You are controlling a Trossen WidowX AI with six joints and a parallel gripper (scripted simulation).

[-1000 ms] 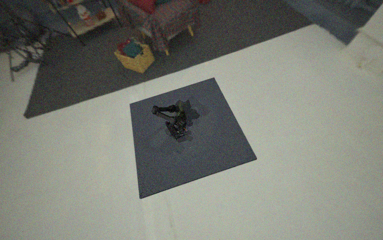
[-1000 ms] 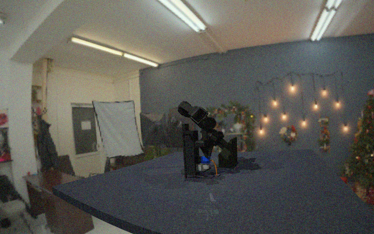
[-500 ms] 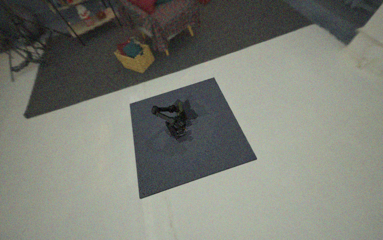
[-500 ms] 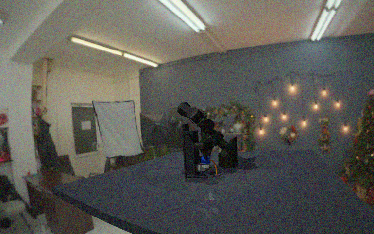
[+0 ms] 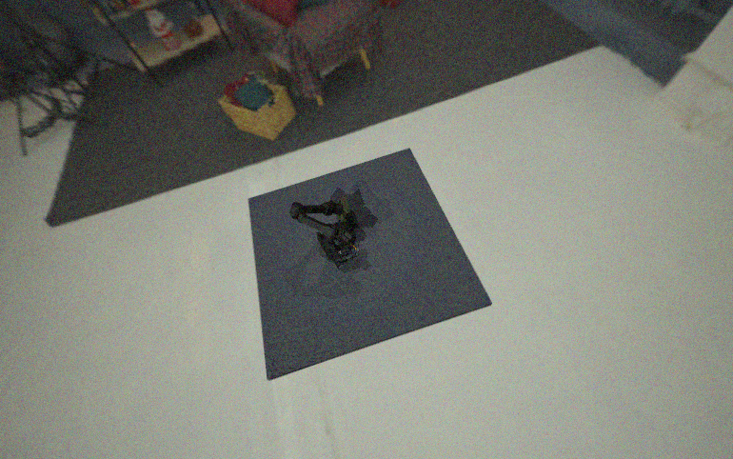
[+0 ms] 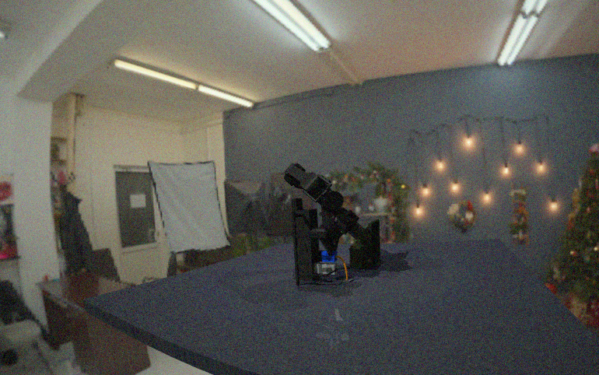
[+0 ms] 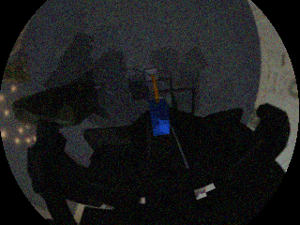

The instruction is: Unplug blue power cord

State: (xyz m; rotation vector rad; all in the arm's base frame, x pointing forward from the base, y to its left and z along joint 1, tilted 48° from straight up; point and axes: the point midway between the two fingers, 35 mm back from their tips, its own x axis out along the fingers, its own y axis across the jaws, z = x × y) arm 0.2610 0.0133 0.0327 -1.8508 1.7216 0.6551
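Now: the blue plug 30 mm to the right of my gripper tip.
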